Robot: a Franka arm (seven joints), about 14 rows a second.
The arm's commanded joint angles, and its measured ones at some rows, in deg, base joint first. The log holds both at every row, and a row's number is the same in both.
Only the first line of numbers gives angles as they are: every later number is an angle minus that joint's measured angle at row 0.
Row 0, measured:
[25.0 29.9 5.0 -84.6 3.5 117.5 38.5]
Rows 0 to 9, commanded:
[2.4 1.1 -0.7 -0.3 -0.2 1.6 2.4]
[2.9 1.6 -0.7 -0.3 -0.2 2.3 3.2]
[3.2 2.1 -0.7 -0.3 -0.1 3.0 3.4]
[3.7 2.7 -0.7 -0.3 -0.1 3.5 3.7]
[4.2 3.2 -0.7 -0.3 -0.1 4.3 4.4]
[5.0 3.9 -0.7 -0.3 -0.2 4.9 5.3]
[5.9 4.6 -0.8 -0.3 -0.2 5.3 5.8]
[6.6 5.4 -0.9 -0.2 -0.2 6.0 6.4]
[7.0 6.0 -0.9 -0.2 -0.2 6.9 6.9]
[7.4 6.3 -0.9 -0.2 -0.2 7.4 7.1]
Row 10, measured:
[6.1 5.5 -0.2 -0.6 0.0 6.3 5.4]
